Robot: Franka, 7 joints.
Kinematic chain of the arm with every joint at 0, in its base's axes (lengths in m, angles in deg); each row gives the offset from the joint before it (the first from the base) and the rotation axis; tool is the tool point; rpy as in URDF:
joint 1: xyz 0 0 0.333 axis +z
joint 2: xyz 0 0 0 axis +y
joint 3: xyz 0 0 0.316 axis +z
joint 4: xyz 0.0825 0 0 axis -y
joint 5: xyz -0.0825 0 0.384 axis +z
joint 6: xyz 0 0 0 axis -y
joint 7: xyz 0.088 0 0 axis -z
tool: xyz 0 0 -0.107 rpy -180 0 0
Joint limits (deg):
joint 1: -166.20..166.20
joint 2: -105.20..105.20
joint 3: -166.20..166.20
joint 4: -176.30..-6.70
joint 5: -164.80..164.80
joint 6: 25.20..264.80
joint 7: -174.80..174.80
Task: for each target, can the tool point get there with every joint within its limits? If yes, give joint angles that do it. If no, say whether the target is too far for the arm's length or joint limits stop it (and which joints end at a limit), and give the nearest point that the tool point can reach.
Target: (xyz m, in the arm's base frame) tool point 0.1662 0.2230 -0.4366
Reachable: no: joint limits stop it (at a limit: joint 2) | nearest point 0.1666 0.2235 -0.3607 | short by 0.076 m
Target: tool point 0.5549 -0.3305 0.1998
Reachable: yes | joints -91.07 88.31 65.87 -99.71 89.87 94.86 120.70
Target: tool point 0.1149 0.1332 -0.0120
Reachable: yes | joints 56.32 63.35 -23.32 -146.88 -98.11 216.68 -82.57
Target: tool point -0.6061 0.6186 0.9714
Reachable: no: too far | nearest point -0.4833 0.4933 0.8420 | short by 0.218 m
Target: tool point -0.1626 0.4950 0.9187
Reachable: yes | joints 21.72 21.73 108.84 -78.85 -8.31 167.46 -36.92
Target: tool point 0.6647 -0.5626 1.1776
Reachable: no: too far | nearest point 0.4701 -0.3979 0.9303 | short by 0.355 m
